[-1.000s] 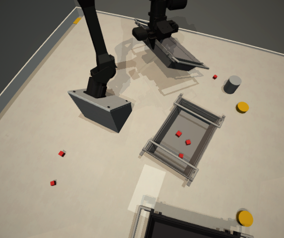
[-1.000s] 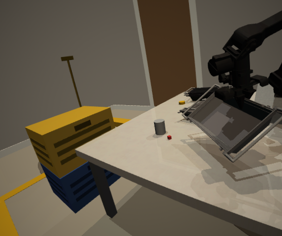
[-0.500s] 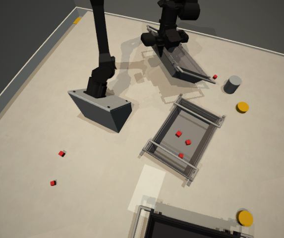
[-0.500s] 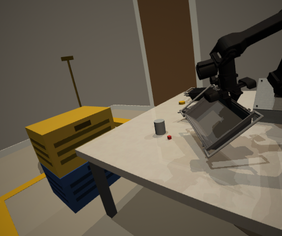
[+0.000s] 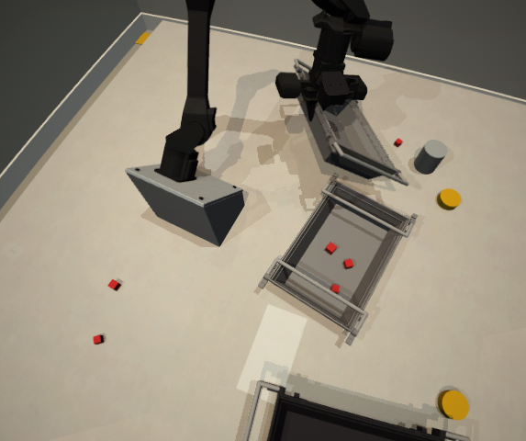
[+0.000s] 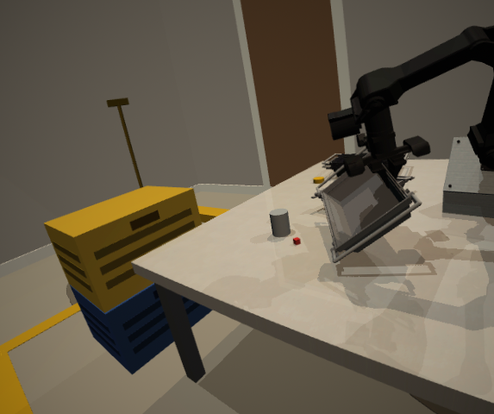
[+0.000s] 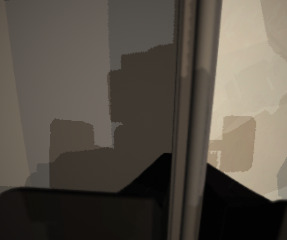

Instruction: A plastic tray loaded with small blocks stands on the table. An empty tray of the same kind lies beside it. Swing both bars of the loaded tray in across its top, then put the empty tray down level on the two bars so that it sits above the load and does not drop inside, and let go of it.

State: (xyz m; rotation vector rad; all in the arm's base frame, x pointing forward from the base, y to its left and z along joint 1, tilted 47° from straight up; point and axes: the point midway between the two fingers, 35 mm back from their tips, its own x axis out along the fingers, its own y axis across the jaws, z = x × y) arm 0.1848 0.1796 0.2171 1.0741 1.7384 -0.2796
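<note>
My gripper tip is 7 cm short of the empty tray, 5 cm to the right of it and 1 cm above it. Round my gripper tip: red block (20 cm ahead, 15 cm to the left, 13 cm below).
</note>
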